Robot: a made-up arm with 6 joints. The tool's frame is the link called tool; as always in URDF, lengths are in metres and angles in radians. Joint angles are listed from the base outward.
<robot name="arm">
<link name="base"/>
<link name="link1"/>
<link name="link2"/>
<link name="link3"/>
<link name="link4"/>
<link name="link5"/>
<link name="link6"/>
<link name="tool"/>
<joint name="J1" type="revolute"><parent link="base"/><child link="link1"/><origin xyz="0.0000 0.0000 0.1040" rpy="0.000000 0.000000 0.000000"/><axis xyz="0 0 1"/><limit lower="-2.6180" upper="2.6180"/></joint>
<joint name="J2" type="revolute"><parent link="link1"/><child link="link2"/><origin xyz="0.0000 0.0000 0.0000" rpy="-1.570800 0.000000 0.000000"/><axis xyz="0 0 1"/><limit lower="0.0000" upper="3.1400"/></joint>
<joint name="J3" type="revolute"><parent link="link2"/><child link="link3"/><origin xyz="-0.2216 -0.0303 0.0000" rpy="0.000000 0.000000 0.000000"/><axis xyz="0 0 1"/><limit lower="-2.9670" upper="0.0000"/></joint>
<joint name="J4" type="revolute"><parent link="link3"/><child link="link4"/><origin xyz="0.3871 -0.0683 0.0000" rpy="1.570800 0.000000 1.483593"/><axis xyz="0 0 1"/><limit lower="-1.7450" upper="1.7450"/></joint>
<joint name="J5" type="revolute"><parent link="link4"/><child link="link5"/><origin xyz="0.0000 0.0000 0.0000" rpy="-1.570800 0.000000 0.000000"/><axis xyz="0 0 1"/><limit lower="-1.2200" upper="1.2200"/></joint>
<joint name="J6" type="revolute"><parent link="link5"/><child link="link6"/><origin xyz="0.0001 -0.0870 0.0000" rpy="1.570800 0.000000 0.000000"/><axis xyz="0 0 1"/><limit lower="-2.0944" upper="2.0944"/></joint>
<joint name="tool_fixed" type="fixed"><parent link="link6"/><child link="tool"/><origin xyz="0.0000 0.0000 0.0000" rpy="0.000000 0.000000 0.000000"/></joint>
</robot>
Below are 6 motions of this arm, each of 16 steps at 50 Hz.
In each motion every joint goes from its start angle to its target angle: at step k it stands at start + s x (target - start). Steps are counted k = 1, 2, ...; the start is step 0. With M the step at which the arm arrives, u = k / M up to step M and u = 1 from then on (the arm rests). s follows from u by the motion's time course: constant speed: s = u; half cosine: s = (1 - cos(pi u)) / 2; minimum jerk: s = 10 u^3 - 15 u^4 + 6 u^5.
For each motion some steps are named. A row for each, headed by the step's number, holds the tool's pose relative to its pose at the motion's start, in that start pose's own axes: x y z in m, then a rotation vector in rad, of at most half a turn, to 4 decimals.
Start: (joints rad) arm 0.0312 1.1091 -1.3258 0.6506 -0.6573 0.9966
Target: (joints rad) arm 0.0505 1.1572 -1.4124 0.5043 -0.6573 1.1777
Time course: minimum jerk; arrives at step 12
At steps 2, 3, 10, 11, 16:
2: 0.0007 0.0005 0.0005 -0.0028 0.0031 0.0033
3: 0.0019 0.0016 0.0013 -0.0081 0.0090 0.0096
10: 0.0178 0.0146 0.0114 -0.0706 0.0876 0.0889
11: 0.0183 0.0150 0.0118 -0.0726 0.0905 0.0917
16: 0.0184 0.0151 0.0118 -0.0729 0.0909 0.0922

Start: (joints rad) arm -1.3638 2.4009 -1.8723 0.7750 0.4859 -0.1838
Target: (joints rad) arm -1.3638 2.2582 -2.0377 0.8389 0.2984 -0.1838
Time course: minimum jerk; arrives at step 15
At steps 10, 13, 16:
10: -0.0883 0.0741 -0.0781 -0.1197 -0.3450 -0.0240
13: -0.1064 0.0916 -0.1012 -0.1508 -0.4271 -0.0264
16: -0.1081 0.0934 -0.1037 -0.1540 -0.4353 -0.0266

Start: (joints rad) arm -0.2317 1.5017 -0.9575 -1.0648 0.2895 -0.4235
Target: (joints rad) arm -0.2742 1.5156 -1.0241 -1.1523 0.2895 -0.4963
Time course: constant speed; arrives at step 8
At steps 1, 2, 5, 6, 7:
1: 0.0022 -0.0037 0.0002 0.0088 0.0052 -0.0150
2: 0.0044 -0.0073 0.0005 0.0176 0.0105 -0.0301
5: 0.0112 -0.0183 0.0009 0.0434 0.0276 -0.0755
6: 0.0135 -0.0219 0.0010 0.0518 0.0336 -0.0907
7: 0.0159 -0.0255 0.0010 0.0601 0.0398 -0.1059

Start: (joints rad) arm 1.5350 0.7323 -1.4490 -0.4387 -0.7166 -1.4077
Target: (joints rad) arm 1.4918 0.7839 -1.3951 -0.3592 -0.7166 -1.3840
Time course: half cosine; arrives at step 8
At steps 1, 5, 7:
1: -0.0002 0.0019 -0.0006 -0.0040 0.0014 0.0027
5: -0.0022 0.0349 -0.0119 -0.0717 0.0280 0.0484
7: -0.0026 0.0484 -0.0173 -0.0997 0.0407 0.0666

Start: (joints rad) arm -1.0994 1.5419 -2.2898 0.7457 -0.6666 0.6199
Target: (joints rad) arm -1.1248 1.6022 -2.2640 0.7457 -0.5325 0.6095
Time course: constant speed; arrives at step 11
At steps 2, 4, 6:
2: 0.0025 -0.0106 -0.0017 0.0263 0.0228 -0.0125
4: 0.0048 -0.0211 -0.0036 0.0527 0.0453 -0.0247
6: 0.0069 -0.0317 -0.0057 0.0793 0.0678 -0.0367

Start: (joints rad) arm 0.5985 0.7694 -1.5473 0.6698 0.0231 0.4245
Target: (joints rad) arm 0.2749 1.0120 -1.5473 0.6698 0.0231 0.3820
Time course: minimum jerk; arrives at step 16
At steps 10, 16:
10: -0.0094 -0.1061 0.0327 0.2369 -0.0664 -0.1898
16: -0.0233 -0.1489 0.0371 0.3301 -0.0970 -0.2539

